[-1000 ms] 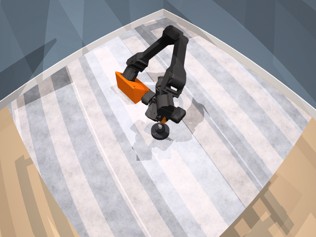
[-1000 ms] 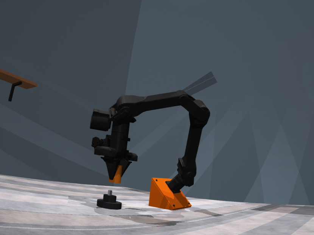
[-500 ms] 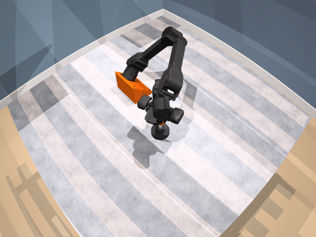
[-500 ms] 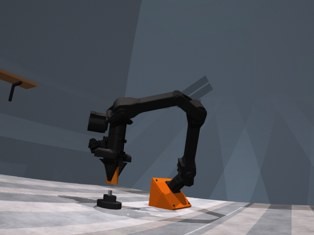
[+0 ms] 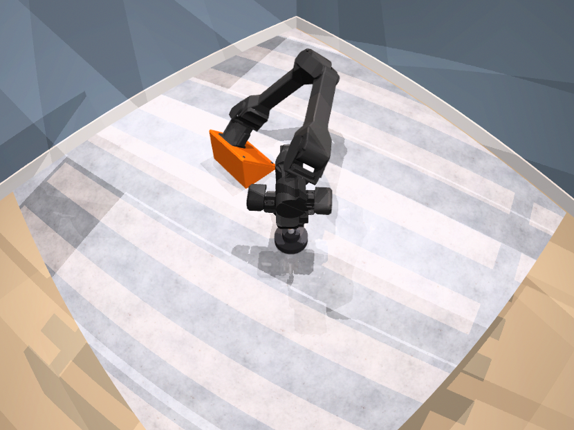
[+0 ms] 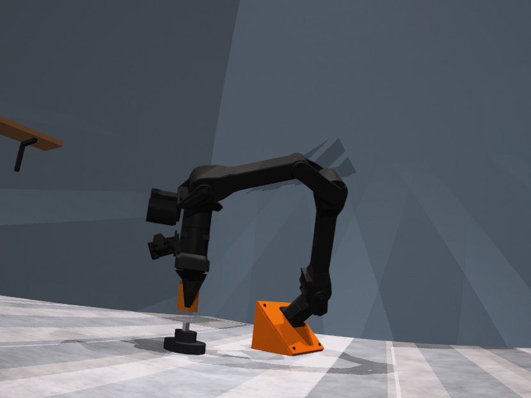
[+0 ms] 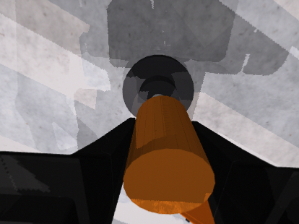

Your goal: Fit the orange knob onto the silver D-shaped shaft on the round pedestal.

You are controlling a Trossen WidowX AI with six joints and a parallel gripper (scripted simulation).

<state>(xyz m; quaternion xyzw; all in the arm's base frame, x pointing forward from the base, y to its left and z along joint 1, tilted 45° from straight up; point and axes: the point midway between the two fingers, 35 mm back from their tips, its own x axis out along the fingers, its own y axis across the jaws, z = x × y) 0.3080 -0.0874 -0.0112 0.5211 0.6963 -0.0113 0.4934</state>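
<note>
Right now my gripper tip is 30 mm below the orange knob. From my gripper tip the other things lie so: black round pedestal: 60 mm below.
</note>
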